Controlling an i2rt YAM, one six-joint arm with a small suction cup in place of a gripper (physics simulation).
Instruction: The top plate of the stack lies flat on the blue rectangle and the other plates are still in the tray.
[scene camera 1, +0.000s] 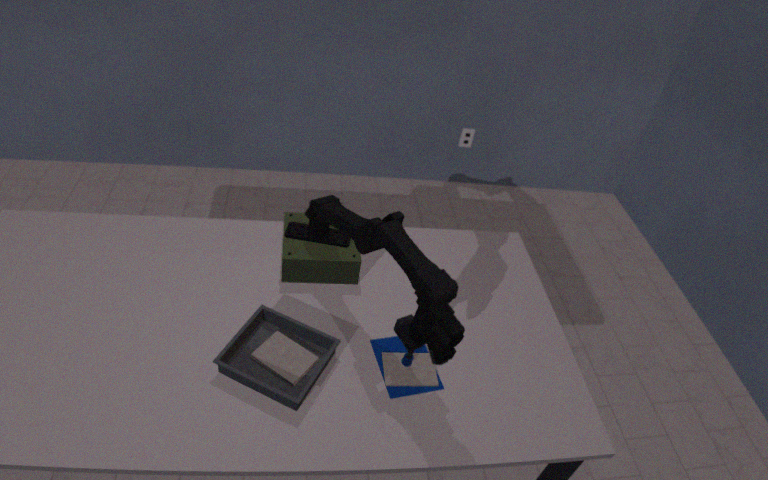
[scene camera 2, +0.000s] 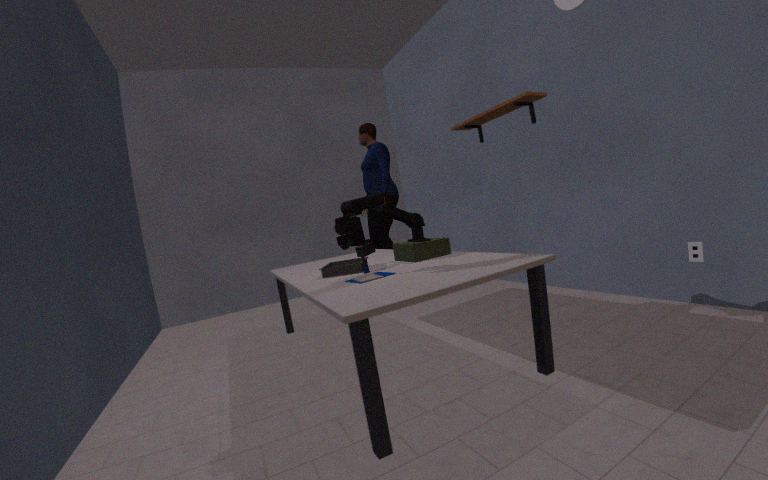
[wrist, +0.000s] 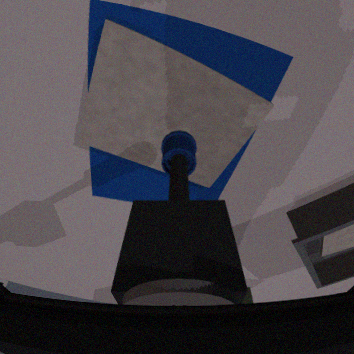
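Pixels of known places: hand, its tool point: (scene camera 1: 406, 361) (scene camera 2: 366, 272) (wrist: 178, 146); arm's base, origin of its link: (scene camera 1: 318, 235) (scene camera 2: 418, 240).
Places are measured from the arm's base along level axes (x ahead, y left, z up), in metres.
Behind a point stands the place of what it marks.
A pale grey square plate (scene camera 1: 411, 374) {y 0.331, x 0.397, z -0.088 m} (scene camera 2: 365, 277) {y 0.324, x 0.384, z -0.088 m} (wrist: 158, 98) {y 0.345, x 0.391, z -0.088 m} lies flat on the blue rectangle (scene camera 1: 381, 345) {y 0.242, x 0.310, z -0.094 m} (scene camera 2: 385, 273) {y 0.298, x 0.285, z -0.093 m} (wrist: 228, 53) {y 0.322, x 0.449, z -0.093 m}, turned a little, so one corner pokes just past the blue edge. My suction cup (scene camera 1: 406, 360) (scene camera 2: 364, 269) (wrist: 179, 149) is over the plate's near edge and holds nothing; I cannot tell if it still touches the plate. The grey tray (scene camera 1: 254, 382) {y -0.057, x 0.533, z -0.045 m} (scene camera 2: 340, 268) {y 0.086, x 0.465, z -0.057 m} (wrist: 309, 214) {y 0.112, x 0.386, z -0.076 m} stands to the left with the other plates (scene camera 1: 283, 356) {y -0.011, x 0.415, z -0.080 m} (wrist: 338, 240) {y -0.018, x 0.379, z -0.080 m} stacked inside.
The arm stands on a green base block (scene camera 1: 319, 269) {y 0.027, x 0.112, z -0.035 m} (scene camera 2: 421, 250) {y 0.137, x 0.040, z -0.040 m} behind the tray. A person (scene camera 2: 375, 175) in a blue top is behind the table. The table's front edge (scene camera 1: 374, 465) {y 0.260, x 0.670, z -0.094 m} is close below the blue rectangle.
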